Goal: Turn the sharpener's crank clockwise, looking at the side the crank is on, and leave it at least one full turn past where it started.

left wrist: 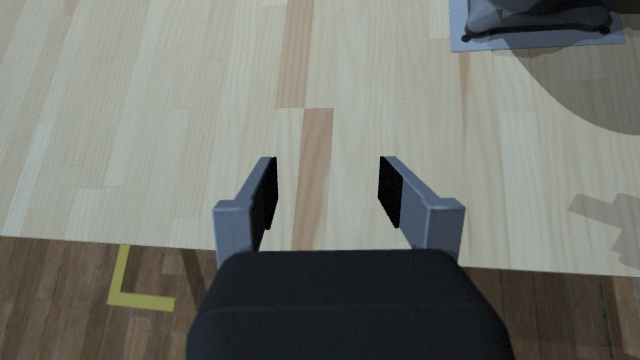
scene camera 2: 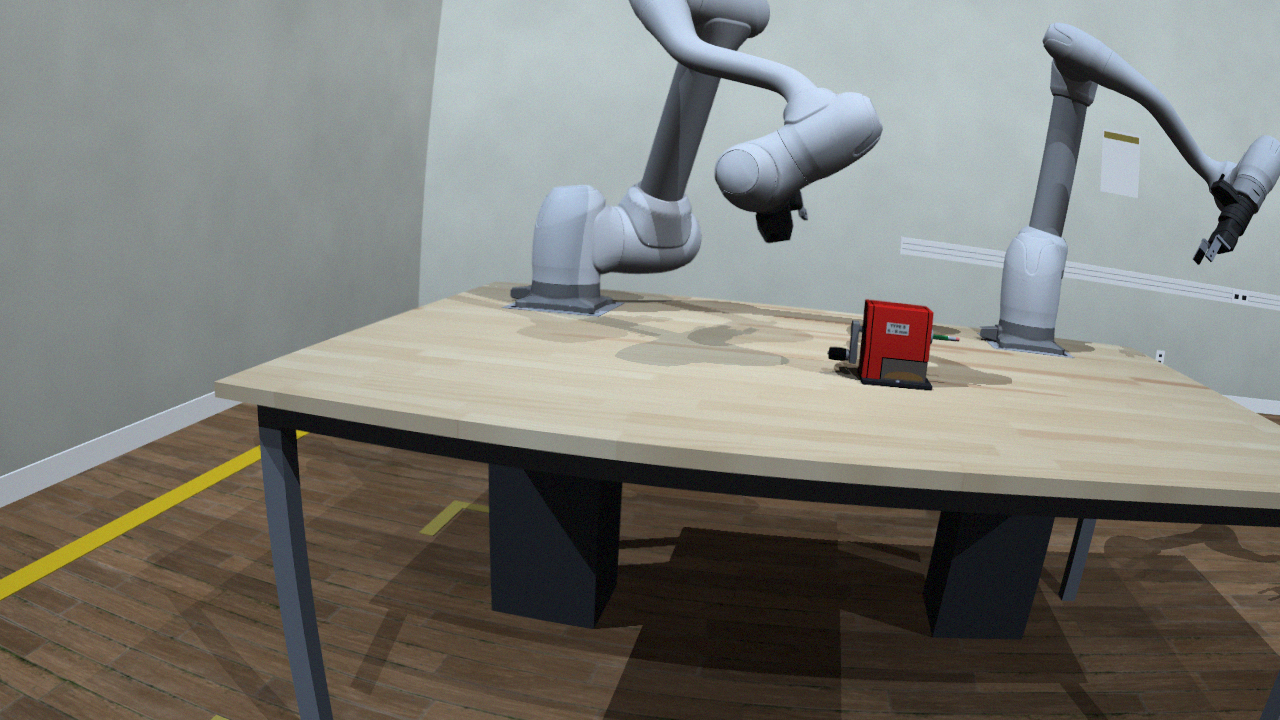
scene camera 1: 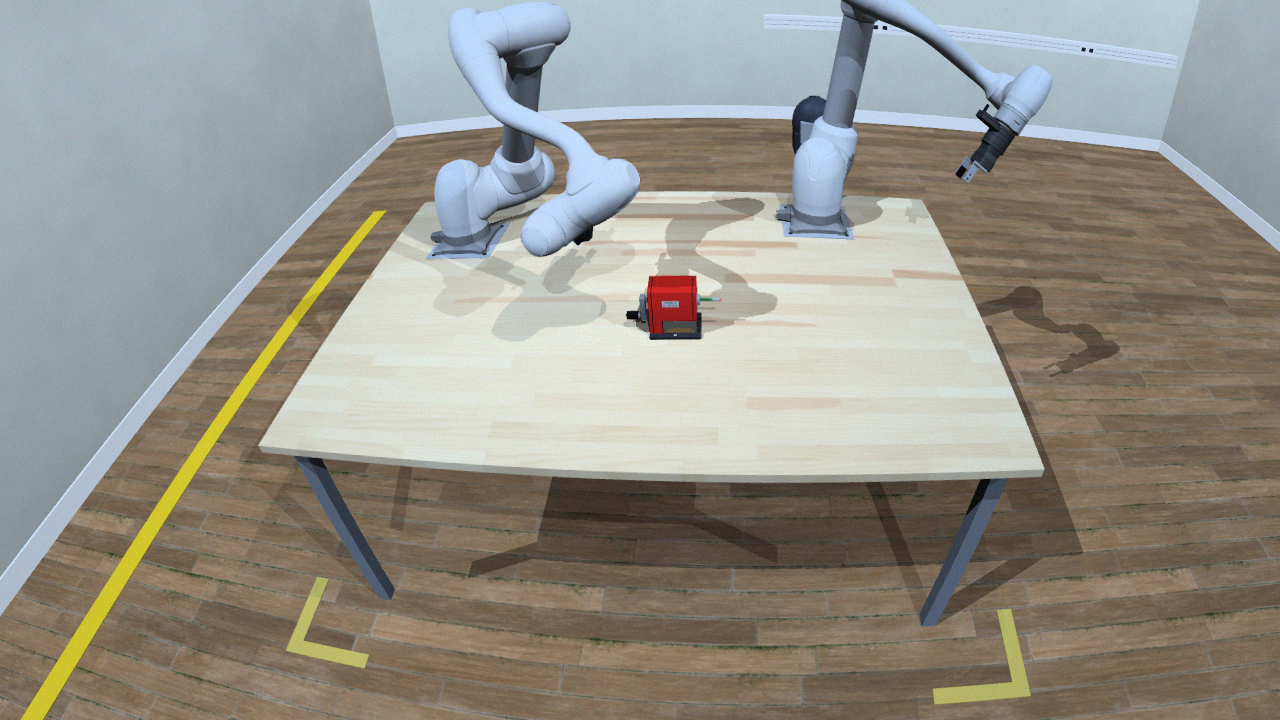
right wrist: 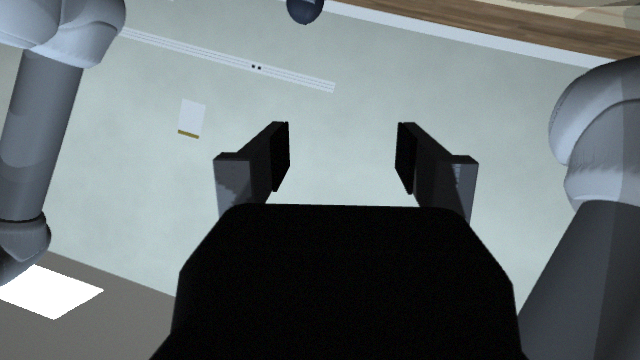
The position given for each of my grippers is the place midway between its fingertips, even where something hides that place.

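Observation:
You can see my right gripper at (right wrist: 342,144), and there's my left gripper (scene camera 2: 1202,260) too. That same left gripper (left wrist: 328,177) is in the left wrist view, and scene camera 1 gets my left gripper (scene camera 1: 961,178) as well.

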